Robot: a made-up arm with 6 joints. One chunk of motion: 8 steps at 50 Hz.
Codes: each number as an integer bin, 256 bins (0 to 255) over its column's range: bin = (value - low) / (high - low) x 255, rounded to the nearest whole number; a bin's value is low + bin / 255 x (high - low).
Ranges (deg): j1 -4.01..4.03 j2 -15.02..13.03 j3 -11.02..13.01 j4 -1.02..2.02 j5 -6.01..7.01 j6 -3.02..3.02
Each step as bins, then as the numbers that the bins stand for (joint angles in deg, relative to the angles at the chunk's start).
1 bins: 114 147 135 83 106 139
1 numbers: -0.42 1.15 1.70 -0.03 -0.60 0.27
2 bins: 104 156 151 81 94 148
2 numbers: -0.73 2.14 3.21 -0.05 -1.21 0.49
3 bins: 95 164 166 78 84 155
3 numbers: -1.01 3.02 4.62 -0.09 -1.72 0.65
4 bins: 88 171 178 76 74 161
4 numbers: -1.24 3.79 5.75 -0.11 -2.23 0.79
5 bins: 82 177 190 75 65 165
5 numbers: -1.42 4.45 6.88 -0.13 -2.69 0.89
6 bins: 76 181 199 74 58 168
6 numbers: -1.61 4.89 7.73 -0.14 -3.05 0.96
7 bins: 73 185 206 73 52 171
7 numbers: -1.71 5.33 8.39 -0.15 -3.35 1.03
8 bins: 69 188 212 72 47 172
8 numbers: -1.83 5.66 8.96 -0.16 -3.61 1.05
